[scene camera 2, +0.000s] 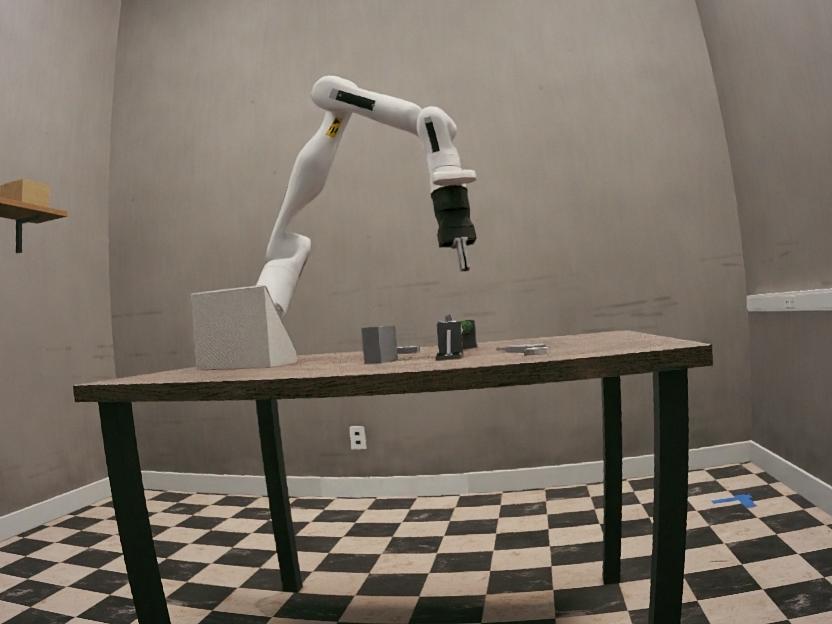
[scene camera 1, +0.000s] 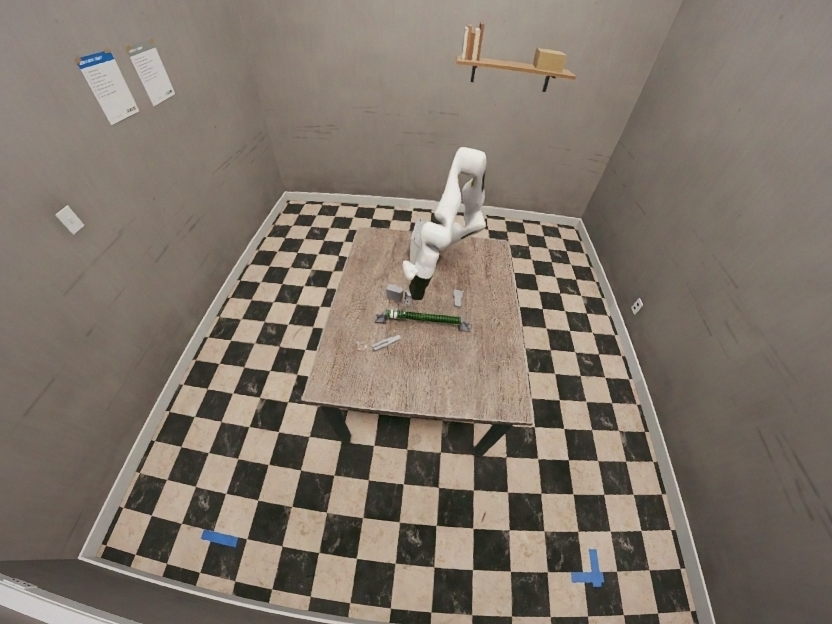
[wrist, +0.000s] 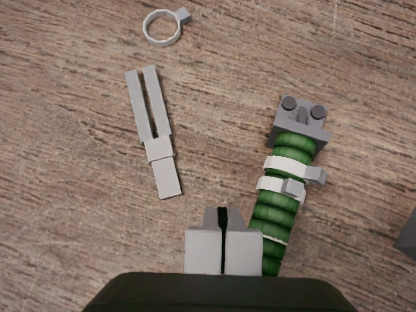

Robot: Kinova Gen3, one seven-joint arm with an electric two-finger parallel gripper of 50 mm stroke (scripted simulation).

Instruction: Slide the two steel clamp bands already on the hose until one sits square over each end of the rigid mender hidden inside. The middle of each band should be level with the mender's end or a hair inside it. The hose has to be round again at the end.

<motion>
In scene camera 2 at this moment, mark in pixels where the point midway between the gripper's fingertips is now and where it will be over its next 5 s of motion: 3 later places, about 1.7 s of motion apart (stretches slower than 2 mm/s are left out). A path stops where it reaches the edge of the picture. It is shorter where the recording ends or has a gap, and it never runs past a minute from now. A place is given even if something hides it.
My gripper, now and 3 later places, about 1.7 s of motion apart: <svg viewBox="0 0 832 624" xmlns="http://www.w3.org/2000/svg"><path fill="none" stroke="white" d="M465 269L449 304L452 335L455 335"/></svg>
</motion>
